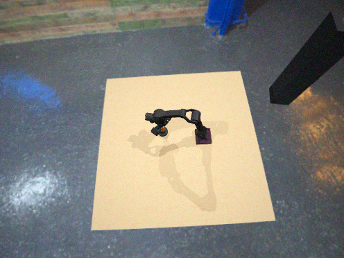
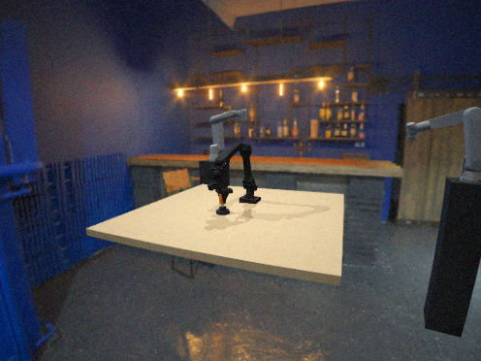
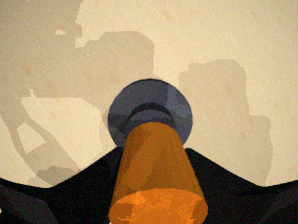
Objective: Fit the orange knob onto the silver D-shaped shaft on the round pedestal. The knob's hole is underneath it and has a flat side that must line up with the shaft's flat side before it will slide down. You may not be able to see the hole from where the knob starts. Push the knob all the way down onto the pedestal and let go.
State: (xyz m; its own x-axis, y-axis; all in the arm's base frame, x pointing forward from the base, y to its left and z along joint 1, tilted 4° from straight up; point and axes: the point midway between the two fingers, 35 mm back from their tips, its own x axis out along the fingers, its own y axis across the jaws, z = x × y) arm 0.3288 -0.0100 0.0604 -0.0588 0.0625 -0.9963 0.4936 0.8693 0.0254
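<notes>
Right now the orange knob is 40 mm above my gripper tip. The rest, counted from my gripper tip: round dark pedestal (40 mm below).
</notes>
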